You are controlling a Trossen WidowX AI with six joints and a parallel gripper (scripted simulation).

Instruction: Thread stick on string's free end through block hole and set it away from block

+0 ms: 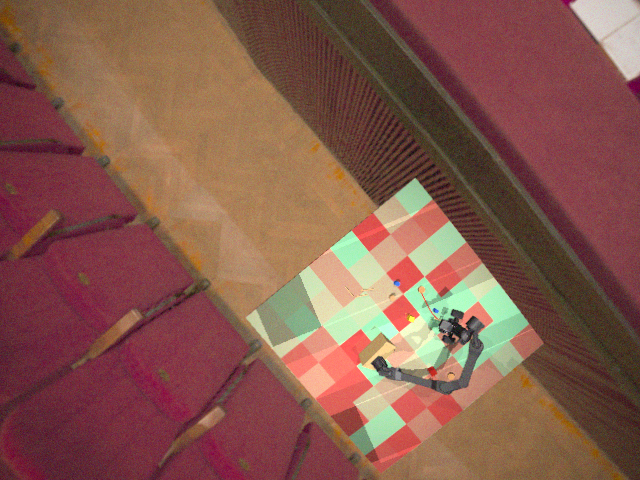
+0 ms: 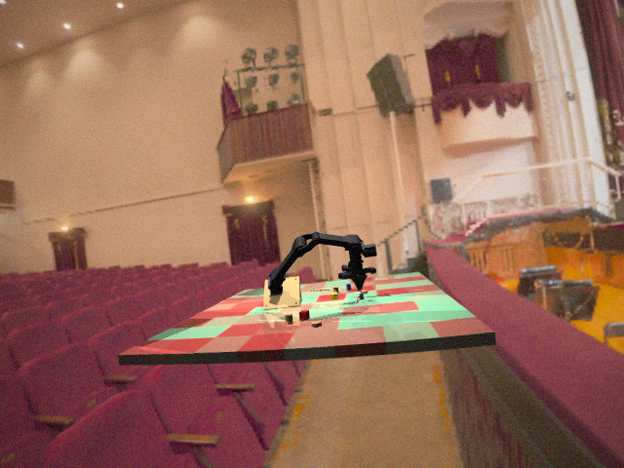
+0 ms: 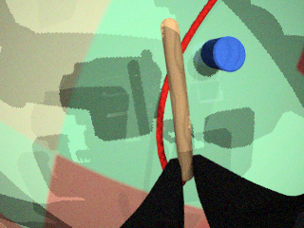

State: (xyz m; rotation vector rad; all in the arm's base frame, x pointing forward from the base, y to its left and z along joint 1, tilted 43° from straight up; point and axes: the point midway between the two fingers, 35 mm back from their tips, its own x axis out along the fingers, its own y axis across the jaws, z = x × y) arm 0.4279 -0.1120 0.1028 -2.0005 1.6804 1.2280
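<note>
Now: gripper tip 12 cm past the yellow cube, 14 cm to the right of it and 4 cm above it. Round my gripper tip: red cube: 27 cm behind, 18 cm to the right, 4 cm below; round wooden button: 4 cm ahead, 21 cm to the left, 5 cm below; thin wooden stick: 1 cm behind, 1 cm to the left.
</note>
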